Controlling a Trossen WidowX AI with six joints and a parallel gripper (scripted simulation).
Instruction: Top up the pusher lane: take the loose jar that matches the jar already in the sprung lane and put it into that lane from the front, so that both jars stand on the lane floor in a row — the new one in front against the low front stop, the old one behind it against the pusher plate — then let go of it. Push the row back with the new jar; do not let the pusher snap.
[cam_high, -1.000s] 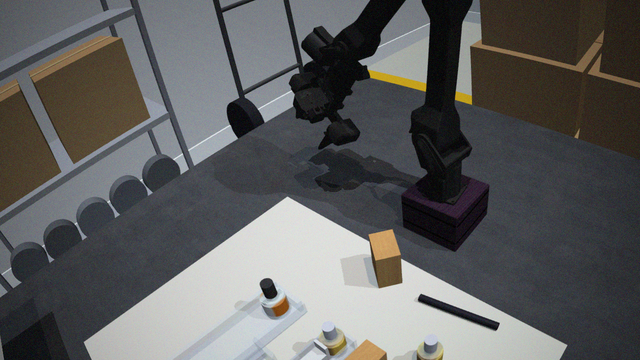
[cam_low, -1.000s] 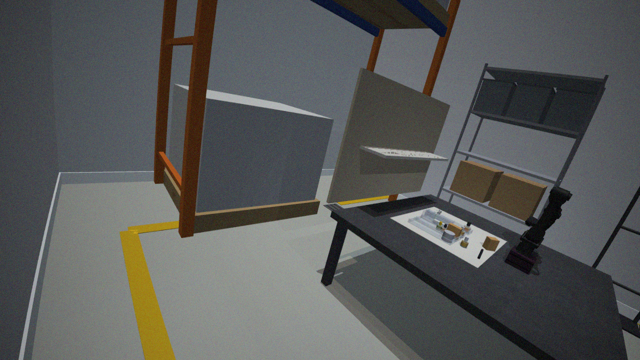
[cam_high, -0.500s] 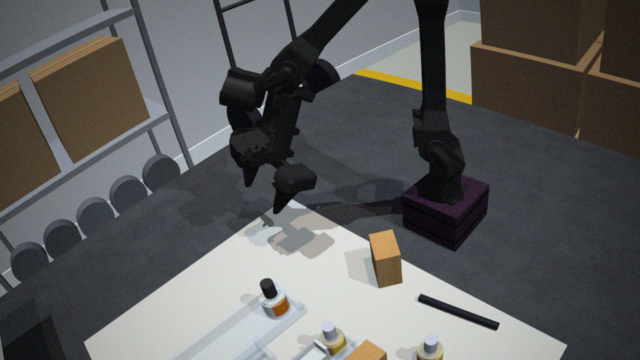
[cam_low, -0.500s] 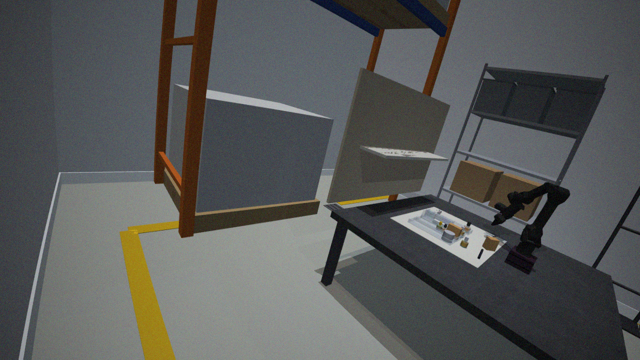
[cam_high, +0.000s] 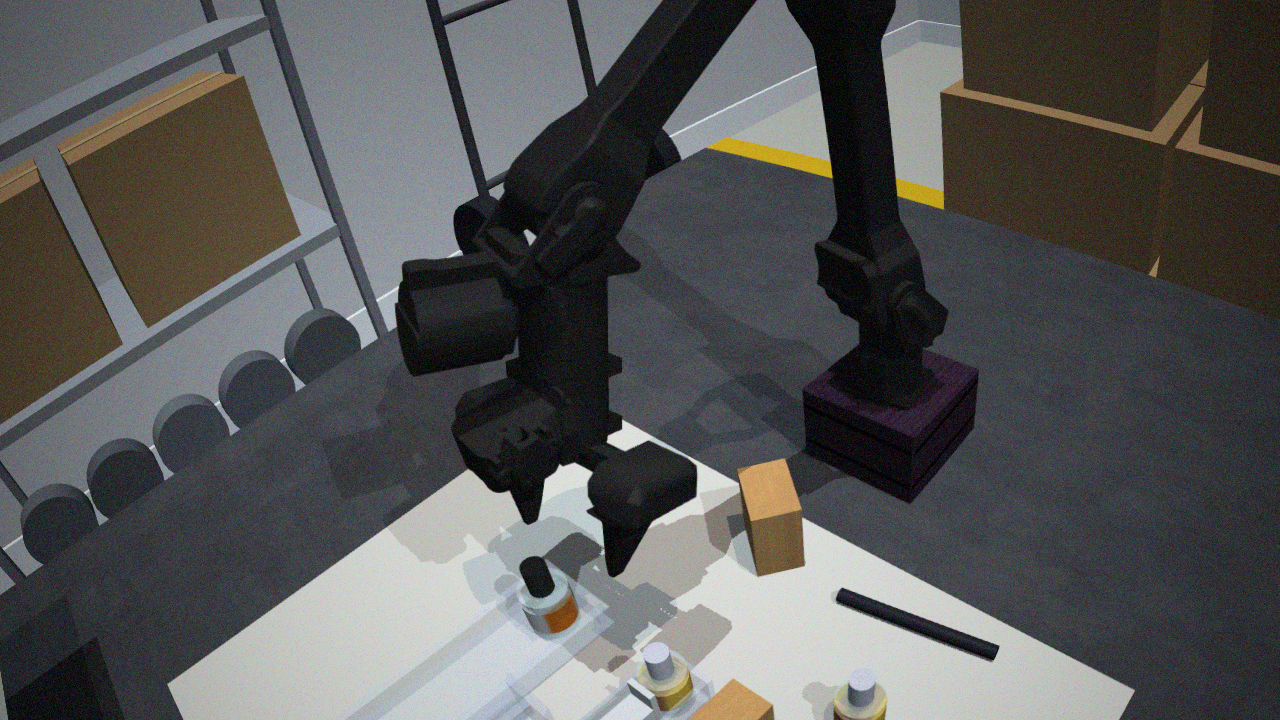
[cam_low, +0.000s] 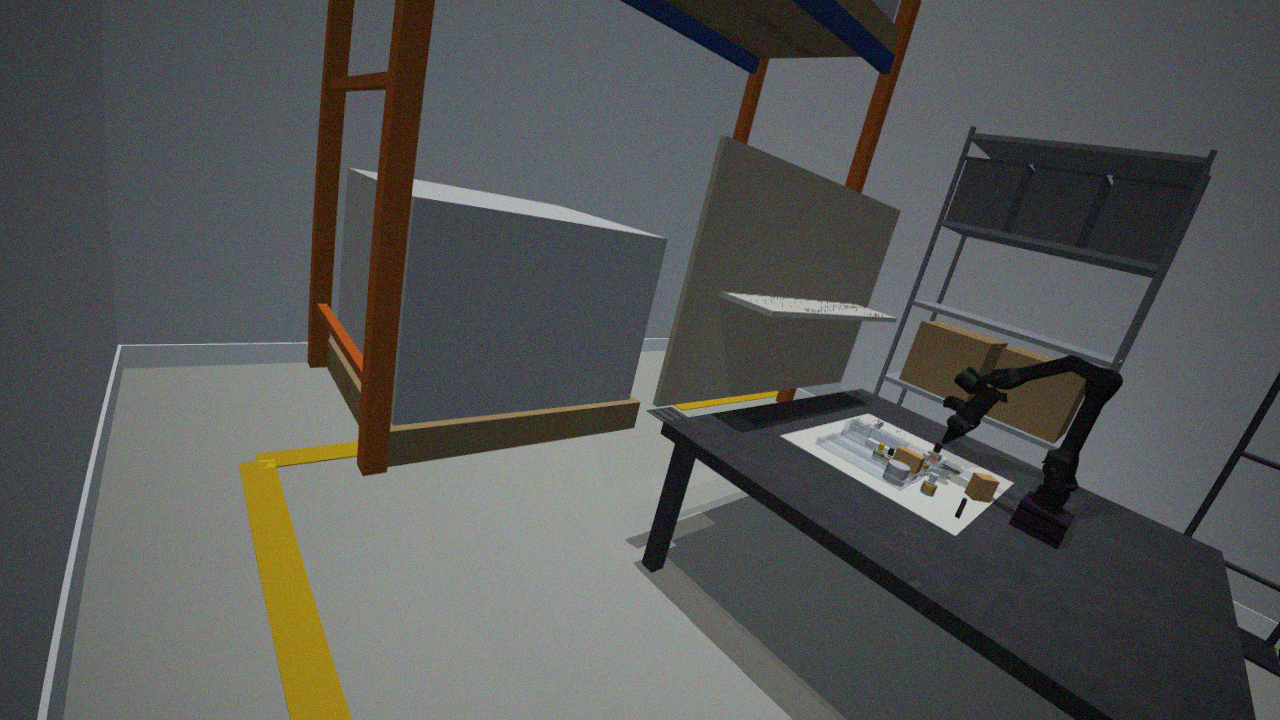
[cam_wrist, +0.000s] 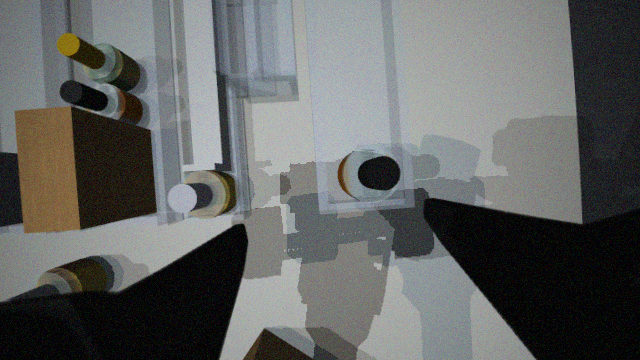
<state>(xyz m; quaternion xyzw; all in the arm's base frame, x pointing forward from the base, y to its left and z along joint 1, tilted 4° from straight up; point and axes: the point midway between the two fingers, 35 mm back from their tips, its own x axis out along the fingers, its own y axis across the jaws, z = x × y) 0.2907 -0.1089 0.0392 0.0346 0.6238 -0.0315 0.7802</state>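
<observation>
Now: the black rod 120 mm behind my gripper tip, 220 mm to the left of it and 100 mm below it.
</observation>
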